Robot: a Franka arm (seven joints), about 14 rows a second.
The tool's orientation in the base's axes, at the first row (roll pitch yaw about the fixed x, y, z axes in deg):
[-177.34 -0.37 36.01]
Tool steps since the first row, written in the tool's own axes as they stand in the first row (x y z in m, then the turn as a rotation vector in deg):
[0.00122 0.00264 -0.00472 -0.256 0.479 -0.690]
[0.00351 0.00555 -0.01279 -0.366 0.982 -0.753]
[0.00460 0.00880 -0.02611 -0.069 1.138 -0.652]
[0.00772 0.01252 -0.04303 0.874 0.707 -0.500]
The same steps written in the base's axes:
[0.00264 -0.00161 0.00460 0.090 -0.566 0.665]
[0.00638 -0.00295 0.01254 0.298 -1.040 0.704]
[0.00947 -0.00548 0.02570 0.627 -0.987 0.598]
[0.01455 -0.00735 0.04245 1.133 -0.078 0.472]

